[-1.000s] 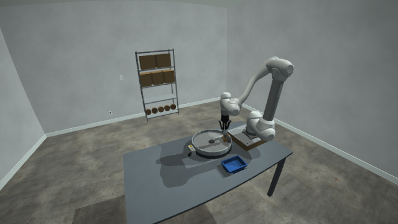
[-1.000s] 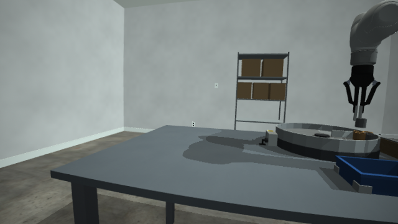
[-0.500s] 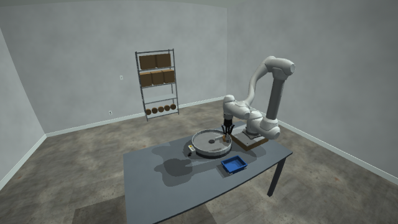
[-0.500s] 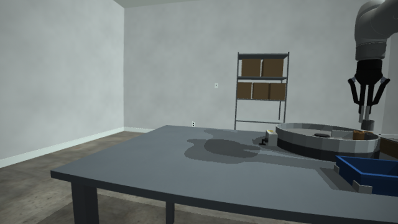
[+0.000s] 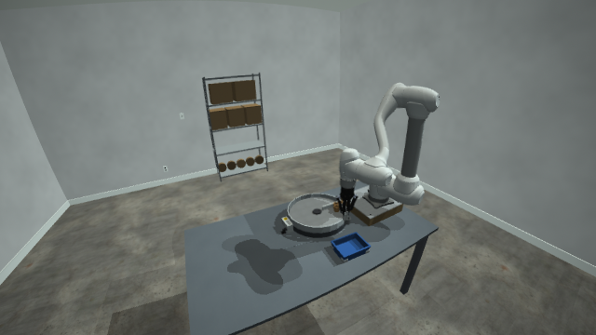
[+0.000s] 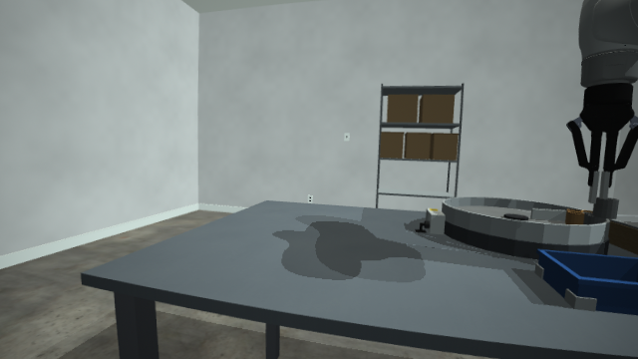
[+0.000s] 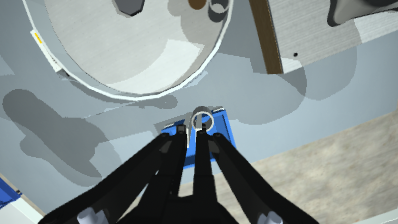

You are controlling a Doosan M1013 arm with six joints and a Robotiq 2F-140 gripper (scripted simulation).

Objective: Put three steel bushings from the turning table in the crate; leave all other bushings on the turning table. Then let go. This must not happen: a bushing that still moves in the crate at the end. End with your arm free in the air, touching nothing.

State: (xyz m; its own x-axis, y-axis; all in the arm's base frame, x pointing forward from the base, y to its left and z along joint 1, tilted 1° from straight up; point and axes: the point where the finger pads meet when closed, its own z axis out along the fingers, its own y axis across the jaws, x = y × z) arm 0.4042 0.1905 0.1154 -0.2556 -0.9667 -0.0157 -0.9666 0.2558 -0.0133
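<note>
The blue crate lies 2 cm ahead of my hand, 11 cm to the left of it and 16 cm below it. From my hand the other things lie so: turning table: 7 cm ahead, 26 cm to the right, 13 cm below.
</note>
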